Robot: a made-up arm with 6 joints.
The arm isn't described. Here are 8 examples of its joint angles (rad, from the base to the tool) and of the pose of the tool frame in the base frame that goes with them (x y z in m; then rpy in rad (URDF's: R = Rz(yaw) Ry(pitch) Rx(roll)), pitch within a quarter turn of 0, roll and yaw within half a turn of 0).
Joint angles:
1: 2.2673 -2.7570 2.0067 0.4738 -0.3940 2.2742
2: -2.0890 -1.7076 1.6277 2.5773 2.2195 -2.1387
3: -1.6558 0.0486 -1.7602 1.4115 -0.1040 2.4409
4: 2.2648 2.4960 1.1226 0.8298 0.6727 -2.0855
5: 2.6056 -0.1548 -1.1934 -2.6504 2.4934 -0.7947
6: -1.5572 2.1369 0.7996 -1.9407 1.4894 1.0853
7: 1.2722 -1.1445 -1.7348 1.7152 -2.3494 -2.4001
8: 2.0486 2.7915 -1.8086 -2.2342 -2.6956 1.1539
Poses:
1: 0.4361 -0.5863 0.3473 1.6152 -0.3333 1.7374
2: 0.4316 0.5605 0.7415 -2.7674 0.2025 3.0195
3: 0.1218 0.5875 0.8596 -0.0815 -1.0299 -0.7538
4: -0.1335 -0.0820 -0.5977 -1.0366 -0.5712 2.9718
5: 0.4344 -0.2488 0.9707 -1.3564 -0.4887 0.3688
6: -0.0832 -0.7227 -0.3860 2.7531 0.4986 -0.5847
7: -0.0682 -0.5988 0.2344 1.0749 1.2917 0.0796
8: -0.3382 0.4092 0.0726 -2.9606 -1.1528 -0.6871
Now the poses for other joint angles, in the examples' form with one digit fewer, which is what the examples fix.
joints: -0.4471 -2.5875 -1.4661 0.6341 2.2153 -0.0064
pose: 0.078 0.078 -0.393 -1.291 0.570 -0.120
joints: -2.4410 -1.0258 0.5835 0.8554 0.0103 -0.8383
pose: 0.656 0.448 1.311 0.685 0.926 0.306
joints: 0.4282 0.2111 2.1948 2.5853 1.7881 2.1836
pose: 0.476 0.311 0.738 1.753 0.497 3.073
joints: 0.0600 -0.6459 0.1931 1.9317 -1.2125 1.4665
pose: -0.536 -0.153 1.424 1.975 0.160 0.717
